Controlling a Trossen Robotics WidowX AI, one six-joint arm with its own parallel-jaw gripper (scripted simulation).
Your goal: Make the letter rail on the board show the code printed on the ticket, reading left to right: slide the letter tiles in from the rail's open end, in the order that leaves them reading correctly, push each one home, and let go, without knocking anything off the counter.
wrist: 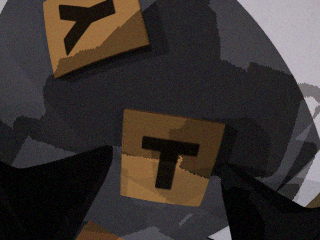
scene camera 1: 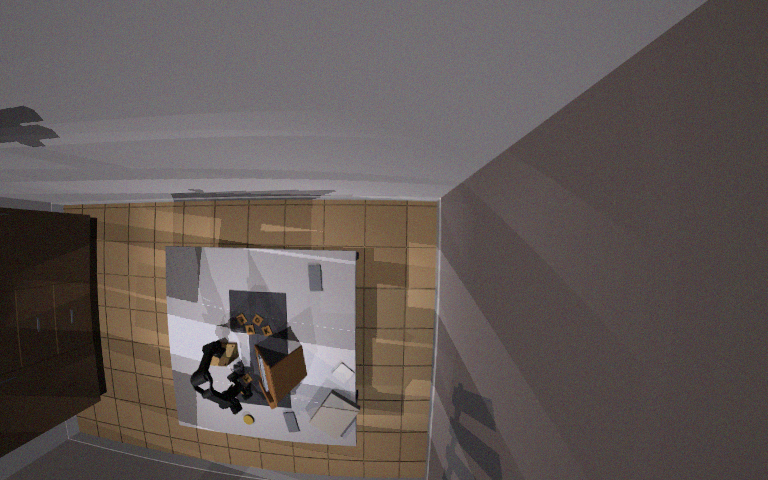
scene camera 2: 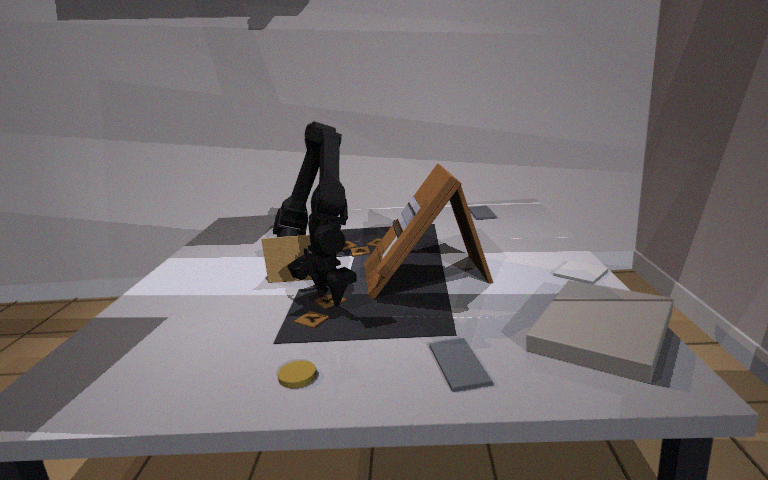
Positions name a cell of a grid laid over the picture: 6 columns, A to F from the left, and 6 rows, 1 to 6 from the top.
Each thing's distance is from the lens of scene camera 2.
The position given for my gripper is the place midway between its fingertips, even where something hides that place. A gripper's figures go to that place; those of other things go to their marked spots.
my gripper (scene camera 2: C4): 1.22 m
grey slab (scene camera 2: D5): 0.93 m
wooden a-frame board (scene camera 2: D3): 1.15 m
The marked spots on the wooden a-frame board and the grey slab are 0.44 m apart.
